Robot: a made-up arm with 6 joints. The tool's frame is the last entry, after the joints.
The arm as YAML. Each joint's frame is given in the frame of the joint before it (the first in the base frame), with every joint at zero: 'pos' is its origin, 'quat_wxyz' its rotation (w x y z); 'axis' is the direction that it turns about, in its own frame. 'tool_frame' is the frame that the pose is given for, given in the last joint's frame.
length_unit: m
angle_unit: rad
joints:
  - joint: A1
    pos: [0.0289, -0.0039, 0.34]
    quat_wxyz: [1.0, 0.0, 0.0, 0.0]
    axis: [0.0, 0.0, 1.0]
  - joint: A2
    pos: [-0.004, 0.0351, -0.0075]
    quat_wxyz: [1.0, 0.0, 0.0, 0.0]
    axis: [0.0, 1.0, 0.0]
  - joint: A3
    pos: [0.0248, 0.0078, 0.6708]
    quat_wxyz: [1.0, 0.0, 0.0, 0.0]
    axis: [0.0, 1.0, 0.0]
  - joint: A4
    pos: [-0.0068, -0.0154, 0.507]
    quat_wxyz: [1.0, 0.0, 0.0, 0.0]
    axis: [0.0, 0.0, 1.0]
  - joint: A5
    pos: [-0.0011, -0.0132, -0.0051]
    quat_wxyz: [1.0, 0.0, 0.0, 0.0]
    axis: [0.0, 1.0, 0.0]
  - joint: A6
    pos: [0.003, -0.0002, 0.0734]
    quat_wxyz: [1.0, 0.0, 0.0, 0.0]
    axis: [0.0, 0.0, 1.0]
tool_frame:
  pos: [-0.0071, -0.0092, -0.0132]
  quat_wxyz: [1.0, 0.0, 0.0, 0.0]
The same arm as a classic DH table. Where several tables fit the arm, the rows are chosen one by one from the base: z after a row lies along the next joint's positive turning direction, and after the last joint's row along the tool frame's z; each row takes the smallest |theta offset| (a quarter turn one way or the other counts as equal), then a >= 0, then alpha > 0; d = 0 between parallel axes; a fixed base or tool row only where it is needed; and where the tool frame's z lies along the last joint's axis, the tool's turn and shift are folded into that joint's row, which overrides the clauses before.
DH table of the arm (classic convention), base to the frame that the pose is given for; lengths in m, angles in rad. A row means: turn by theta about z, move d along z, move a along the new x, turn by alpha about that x. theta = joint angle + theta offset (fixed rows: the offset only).
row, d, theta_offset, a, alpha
base (fixed), 0.0000, -0.1341, 0.0292, 0.0000
A1, 0.3325, 0.1341, -0.0040, -1.5708
A2, 0.0000, -1.5338, 0.6713, 0.0000
A3, 0.0275, 1.5338, -0.0068, 1.5708
A4, 0.5019, 0.0000, -0.0011, -1.5708
A5, -0.0134, 0.0000, 0.0030, 1.5708
A6, 0.0000, 0.9135, -0.0116, 0.0000
tool (fixed), 0.0602, -0.9135, 0.0000, 0.0000

